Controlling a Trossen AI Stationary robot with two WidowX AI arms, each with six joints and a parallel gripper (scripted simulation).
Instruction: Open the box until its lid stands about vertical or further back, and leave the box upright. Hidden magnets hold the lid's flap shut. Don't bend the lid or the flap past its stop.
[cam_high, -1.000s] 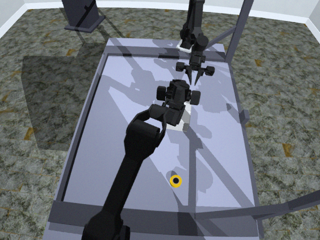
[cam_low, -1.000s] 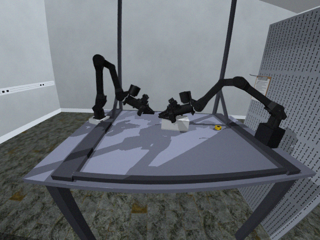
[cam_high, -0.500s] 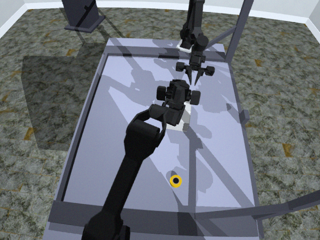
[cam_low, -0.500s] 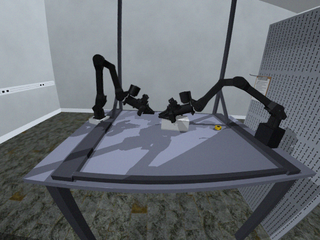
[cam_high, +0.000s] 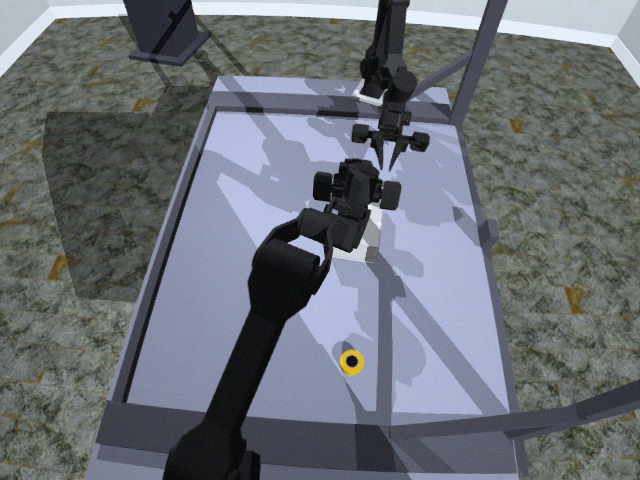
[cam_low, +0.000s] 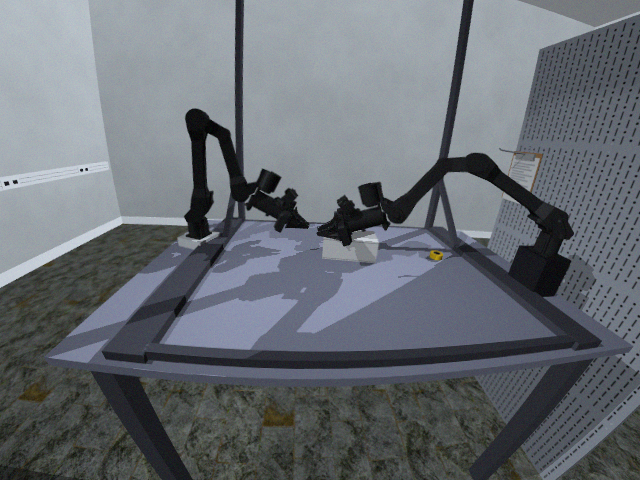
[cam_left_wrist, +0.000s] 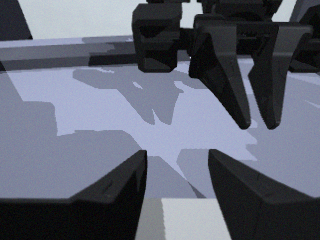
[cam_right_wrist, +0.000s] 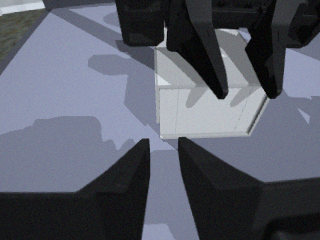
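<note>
Right now my left hand is 7 cm to the right of the box, 5 cm past it and 4 cm above it.
The box is 170 mm to the left of my right hand and 30 mm below it.
</note>
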